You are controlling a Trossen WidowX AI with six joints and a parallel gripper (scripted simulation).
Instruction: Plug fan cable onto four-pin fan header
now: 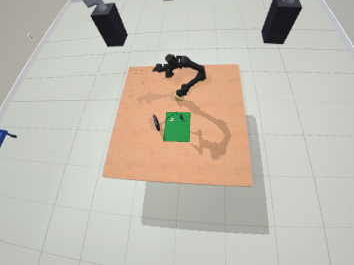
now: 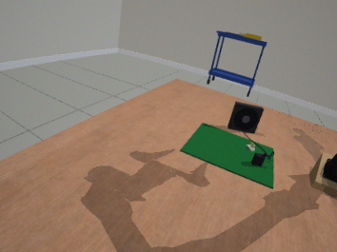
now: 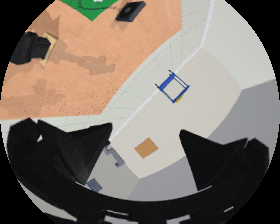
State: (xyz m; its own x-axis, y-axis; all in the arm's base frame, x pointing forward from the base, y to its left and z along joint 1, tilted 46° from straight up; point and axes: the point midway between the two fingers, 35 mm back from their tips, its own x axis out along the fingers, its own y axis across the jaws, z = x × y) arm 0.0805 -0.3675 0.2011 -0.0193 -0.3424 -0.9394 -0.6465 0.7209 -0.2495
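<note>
The dark fan plug lies 170 mm ahead of my gripper tip, 190 mm to the left of it and 430 mm below it. The rest, counted from my gripper tip: black fan: 270 mm ahead, 20 mm to the right, 400 mm below; then white four-pin fan header: 210 mm ahead, 100 mm to the left, 460 mm below; then green board: 270 mm ahead, 160 mm to the left, 470 mm below.
</note>
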